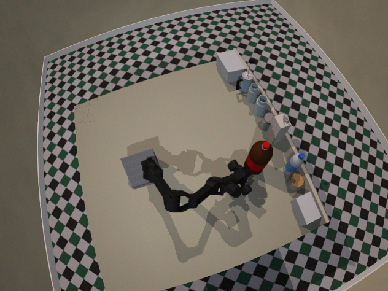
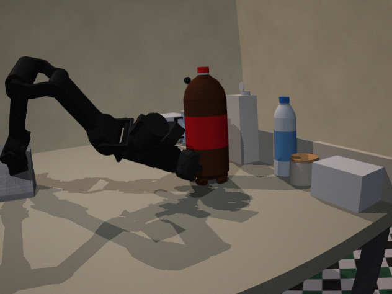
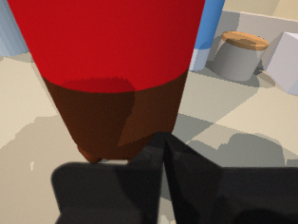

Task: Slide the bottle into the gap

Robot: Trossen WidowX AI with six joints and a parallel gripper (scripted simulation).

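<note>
My gripper is now 80 mm short of the brown cola bottle, 30 mm to the right of it and 90 mm below it. Also, from my hand: blue-capped water bottle 260 mm ahead, 80 mm to the right, 40 mm above; then french press 310 mm ahead, 520 mm to the left, 70 mm above; then cork-lidded jar 240 mm ahead, 170 mm to the right, 30 mm below.
</note>
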